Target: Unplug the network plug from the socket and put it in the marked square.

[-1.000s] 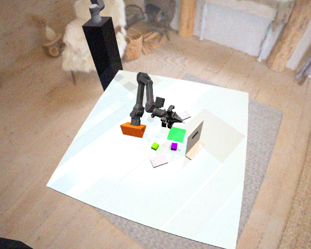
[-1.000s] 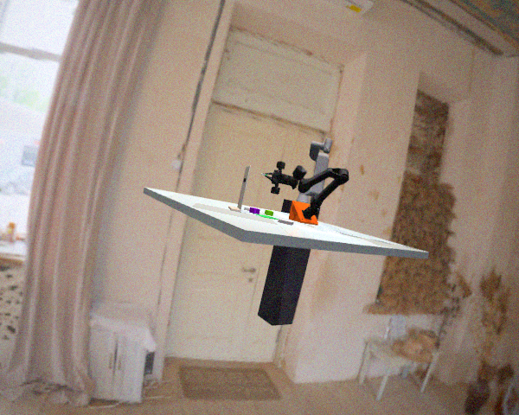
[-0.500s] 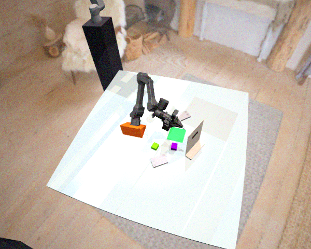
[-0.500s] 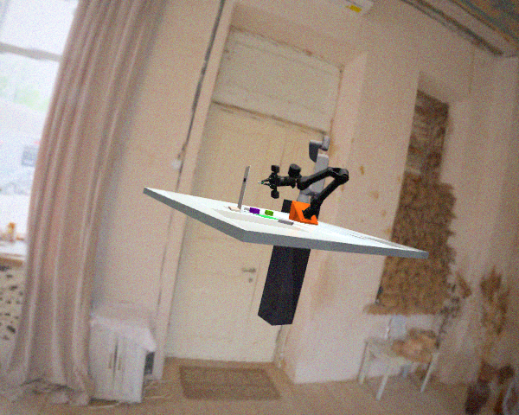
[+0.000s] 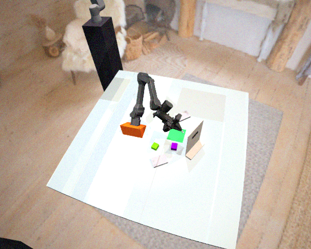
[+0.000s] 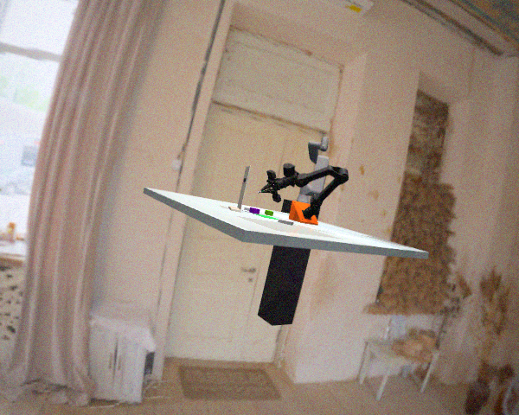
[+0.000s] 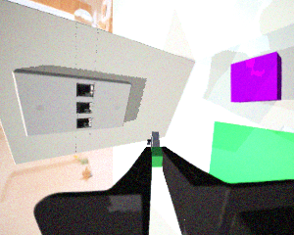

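My gripper tip is now 4 cm past the green marked square, 5 cm to the right of it and 13 cm above it. The rest, counted from my gripper tip: purple cube: 3 cm behind, 7 cm to the right, 12 cm below; then upright grey panel: 10 cm ahead, 4 cm to the right, 2 cm below; then green network plug: right at my gripper tip.
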